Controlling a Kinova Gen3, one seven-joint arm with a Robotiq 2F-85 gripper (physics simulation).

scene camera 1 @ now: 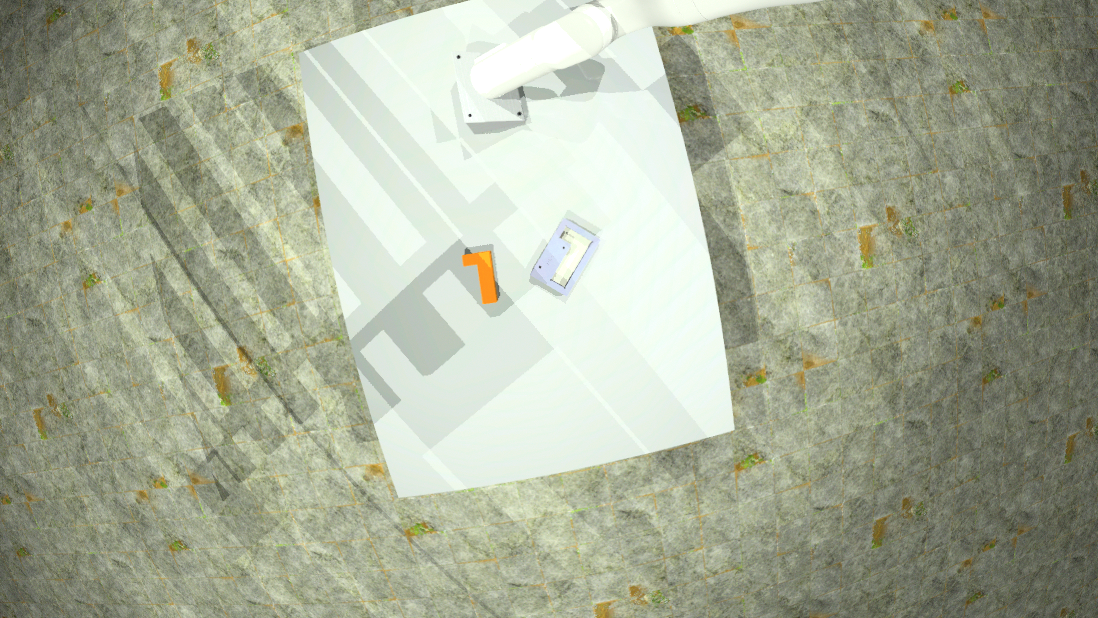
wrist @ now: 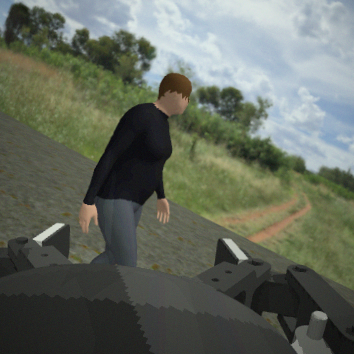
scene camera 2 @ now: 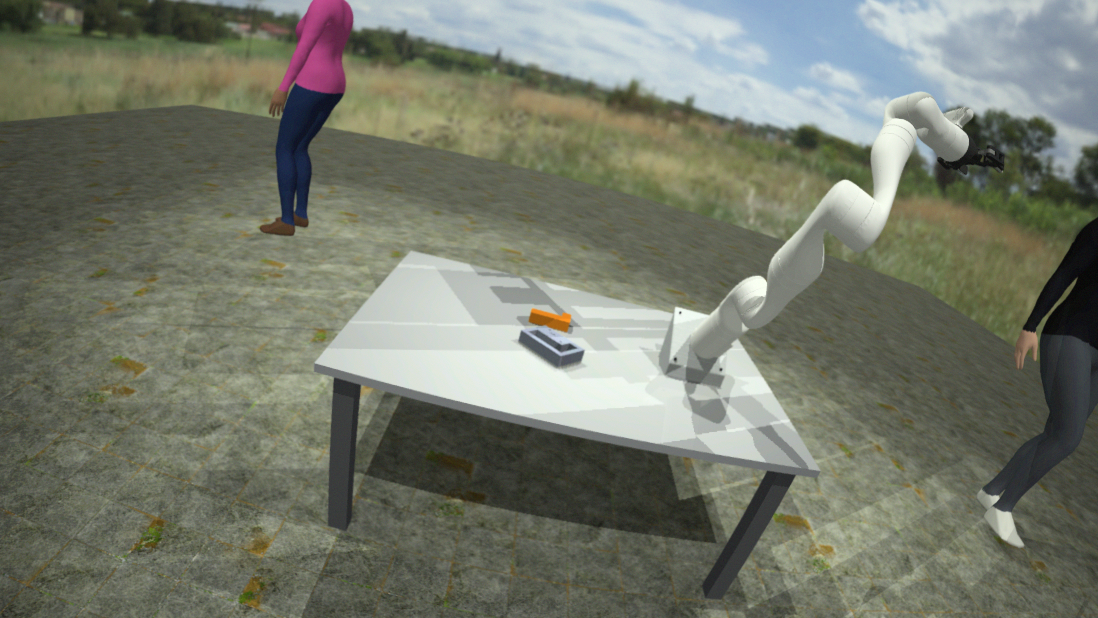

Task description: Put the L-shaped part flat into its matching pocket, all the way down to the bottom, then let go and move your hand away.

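Where they show: gripper, fingertip midpoint: (wrist: 142, 248) (scene camera 2: 983, 170); arm's base at its link origin: (scene camera 1: 487, 79) (scene camera 2: 705, 342).
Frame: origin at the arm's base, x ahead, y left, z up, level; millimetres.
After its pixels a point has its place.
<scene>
The orange L-shaped part (scene camera 1: 487, 280) @(y -59, x 428, z -64 mm) (scene camera 2: 548, 318) @(y -46, x 426, z -69 mm) lies on the table, beside the pale blue-grey block and apart from it. The block (scene camera 1: 550, 261) @(y 79, x 406, z -57 mm) (scene camera 2: 537, 347) @(y 143, x 433, z -74 mm) has an L-shaped pocket (scene camera 1: 569, 259) @(y 120, x 409, z -89 mm) that is open at the top and empty. My gripper (scene camera 2: 996, 158) @(y 243, x -452, z 675 mm) (wrist: 142, 248) @(y 243, x -452, z 675 mm) is open, with nothing between its fingers. It is high up and far out past the robot-base side of the table, well away from the part and the block, and points outward. The gripper does not show in the first scene view.
The white table (scene camera 1: 614, 429) @(y 175, x 808, z -94 mm) (scene camera 2: 430, 383) @(y 410, x 624, z -94 mm) carries the arm's base plate (scene camera 1: 491, 111) @(y 0, x 75, z 5 mm) (scene camera 2: 679, 337) @(y 9, x 77, z -3 mm) near one end. A person in black (scene camera 2: 1071, 322) (wrist: 137, 150) stands beyond the gripper. A person in pink (scene camera 2: 322, 49) stands behind the table. Shadows fall across the table top.
</scene>
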